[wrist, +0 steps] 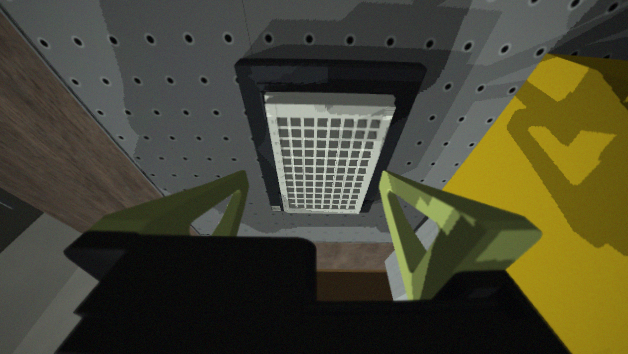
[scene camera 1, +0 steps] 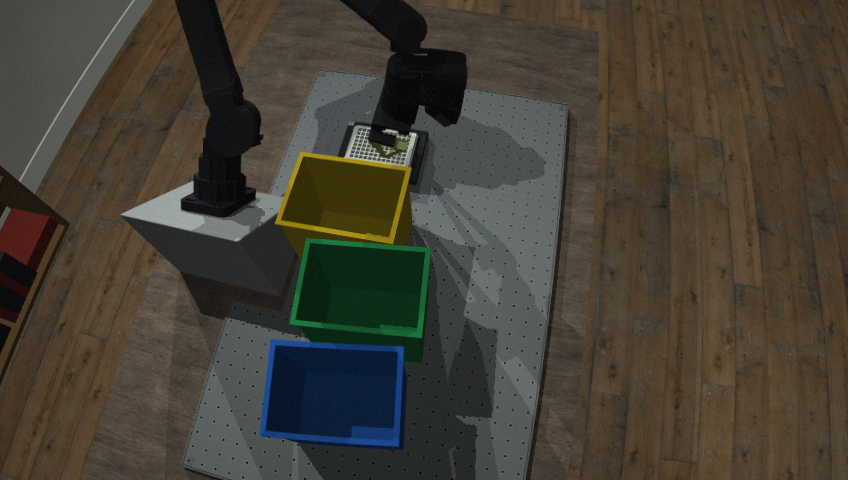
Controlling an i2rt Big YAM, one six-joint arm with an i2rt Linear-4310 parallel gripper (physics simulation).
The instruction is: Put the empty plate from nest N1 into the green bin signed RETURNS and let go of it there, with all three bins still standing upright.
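Frame: origin at the arm's base, x up, y right, z ahead, level; centimetres.
Where they show: gripper, fingertip midpoint: [wrist: 314, 177] [scene camera 1: 390, 136]; arm's base, origin of the base link: [scene camera 1: 219, 202].
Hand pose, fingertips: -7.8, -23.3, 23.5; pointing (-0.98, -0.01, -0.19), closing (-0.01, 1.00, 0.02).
Each offset is from my fingertips to the centre of the thing, as dx, dy, dz.
The white gridded plate @(-3.0, +1.0, -1.9) [scene camera 1: 358, 146] [wrist: 330, 106] lies flat in the black nest @(-4.1, +1.0, -1.9) [scene camera 1: 421, 155] [wrist: 350, 79] on the grey perforated board. No contents show on the plate, but my gripper hides part of it in the scene view. My gripper [scene camera 1: 389, 148] [wrist: 314, 177] is open and empty, above the plate with its green fingers apart. In the wrist view the fingertips appear to either side of the plate's lower end; their exact height is hard to tell. The green bin @(+4.1, +34.4, +4.9) [scene camera 1: 368, 273] stands upright between the other two bins; its sign is not readable.
The yellow bin @(+4.1, +21.1, -1.2) [scene camera 1: 357, 202] [wrist: 505, 200] stands upright close beside the nest, between it and the green bin. The blue bin @(+4.1, +49.4, +4.6) [scene camera 1: 333, 386] stands upright beyond the green one. The arm's base sits on a pale pedestal [scene camera 1: 208, 255] left of the bins. A bookshelf stands at far left.
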